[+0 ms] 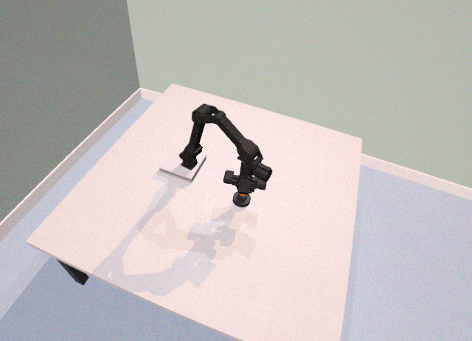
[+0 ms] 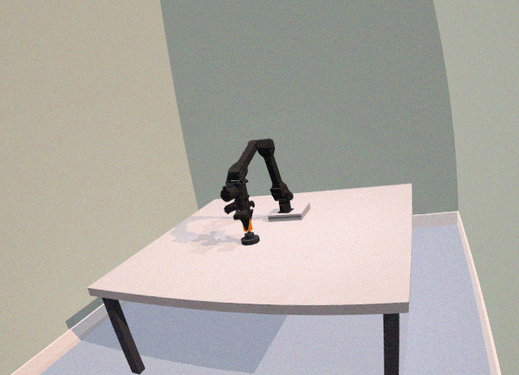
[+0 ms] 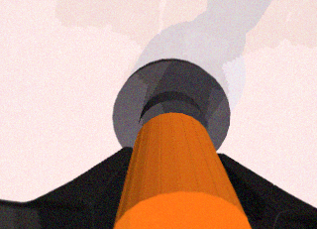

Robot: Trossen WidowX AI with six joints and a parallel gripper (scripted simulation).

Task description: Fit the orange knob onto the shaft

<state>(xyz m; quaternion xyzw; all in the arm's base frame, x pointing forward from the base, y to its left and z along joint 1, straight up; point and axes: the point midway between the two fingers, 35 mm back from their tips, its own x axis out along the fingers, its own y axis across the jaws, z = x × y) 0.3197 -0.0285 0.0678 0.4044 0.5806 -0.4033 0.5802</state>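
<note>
Right now the orange knob is 20 mm above my gripper tip. From my gripper tip the other things lie so: round pedestal (40 mm below).
</note>
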